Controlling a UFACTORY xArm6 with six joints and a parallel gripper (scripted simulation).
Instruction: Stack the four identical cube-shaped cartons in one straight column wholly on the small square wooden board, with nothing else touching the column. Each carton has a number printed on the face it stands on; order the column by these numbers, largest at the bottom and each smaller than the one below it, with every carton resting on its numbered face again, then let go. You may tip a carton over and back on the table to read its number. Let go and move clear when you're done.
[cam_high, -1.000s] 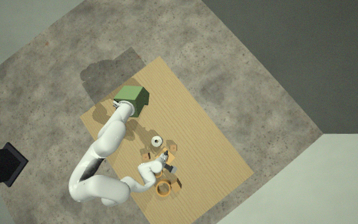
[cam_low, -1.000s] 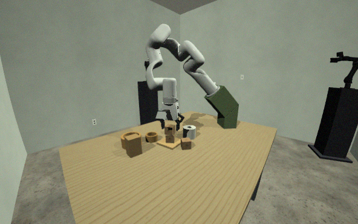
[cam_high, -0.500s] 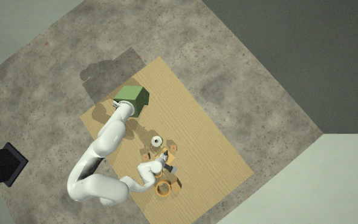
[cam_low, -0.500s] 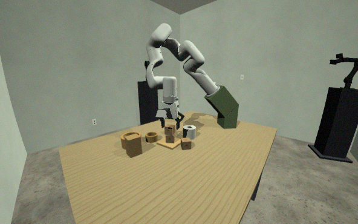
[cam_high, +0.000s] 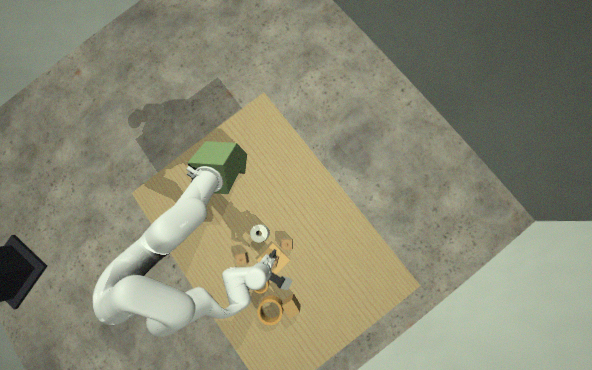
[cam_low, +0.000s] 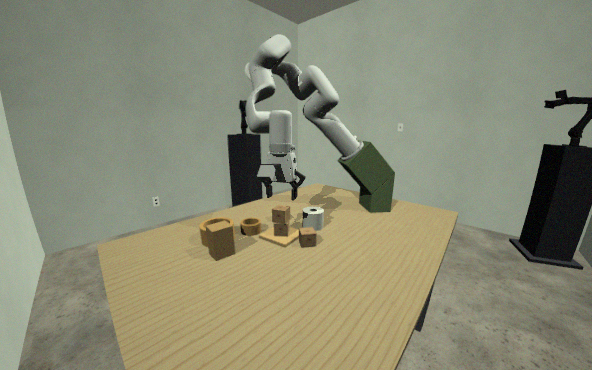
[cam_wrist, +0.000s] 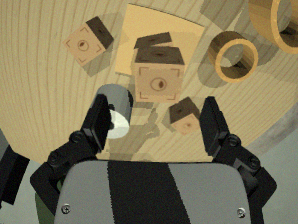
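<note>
Right now my hand is 130 mm past the carton, 80 mm to the left of it and 130 mm above it. Round my hand: square wooden board 150 mm below; then small wooden ring 20 mm ahead, 130 mm to the right, 140 mm below; then white paper roll 130 mm behind, 70 mm to the left, 120 mm below.
</note>
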